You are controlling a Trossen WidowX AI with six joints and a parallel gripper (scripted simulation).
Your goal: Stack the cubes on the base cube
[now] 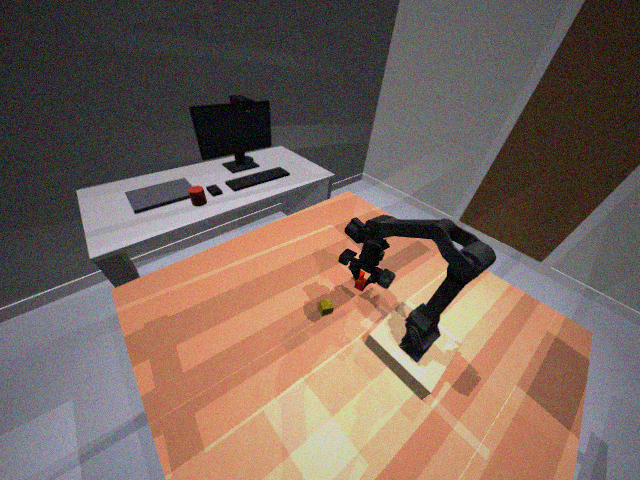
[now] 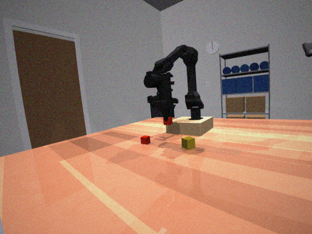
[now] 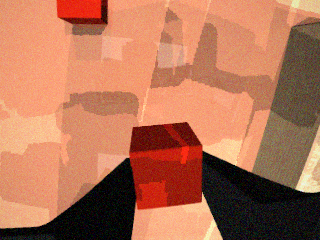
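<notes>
The yellow base cube lies 4 cm ahead of my gripper tip, 12 cm to the left of it and 8 cm below it.
</notes>
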